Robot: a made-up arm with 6 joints.
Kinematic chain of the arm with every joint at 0, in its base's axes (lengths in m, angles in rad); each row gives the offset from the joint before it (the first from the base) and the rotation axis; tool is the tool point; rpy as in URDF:
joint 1: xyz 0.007 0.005 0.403 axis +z
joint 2: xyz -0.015 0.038 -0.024 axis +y
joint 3: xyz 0.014 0 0.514 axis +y
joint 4: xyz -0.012 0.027 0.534 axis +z
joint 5: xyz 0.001 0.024 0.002 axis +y
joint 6: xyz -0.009 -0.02 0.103 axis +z
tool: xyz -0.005 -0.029 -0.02 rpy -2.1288 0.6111 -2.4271
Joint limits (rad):
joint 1: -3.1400..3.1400
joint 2: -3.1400..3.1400
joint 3: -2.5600..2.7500
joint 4: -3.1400..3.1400
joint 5: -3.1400..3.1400
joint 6: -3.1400..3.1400
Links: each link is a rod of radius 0.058 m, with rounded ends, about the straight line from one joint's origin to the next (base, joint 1, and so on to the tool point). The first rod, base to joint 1, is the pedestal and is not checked.
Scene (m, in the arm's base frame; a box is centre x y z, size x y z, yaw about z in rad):
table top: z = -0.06
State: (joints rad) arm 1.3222 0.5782 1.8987 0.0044 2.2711 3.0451
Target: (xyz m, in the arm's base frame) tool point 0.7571 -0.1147 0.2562
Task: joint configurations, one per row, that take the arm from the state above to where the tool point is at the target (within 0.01 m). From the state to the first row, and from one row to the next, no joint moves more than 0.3 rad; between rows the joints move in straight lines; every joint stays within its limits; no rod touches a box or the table.
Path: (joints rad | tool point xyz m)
1: 1.0558 0.6521 1.7964 -0.0150 2.2466 3.0512 | 0.2066 0.5535 0.3706
2: 0.7894 0.7260 1.6940 -0.0345 2.2221 3.0572 | 0.3730 0.5090 0.3508
3: 0.5231 0.7999 1.5917 -0.0539 2.1976 3.0633 | 0.5263 0.4127 0.3294
4: 0.2567 0.8739 1.4893 -0.0733 2.1731 3.0693 | 0.6503 0.2693 0.3063
5: -0.0097 0.9478 1.3870 -0.0928 2.1486 3.0754 | 0.7309 0.0888 0.2818
6: -0.2761 1.0217 1.2846 -0.1122 2.1241 3.0814 | 0.7571 -0.1147 0.2562

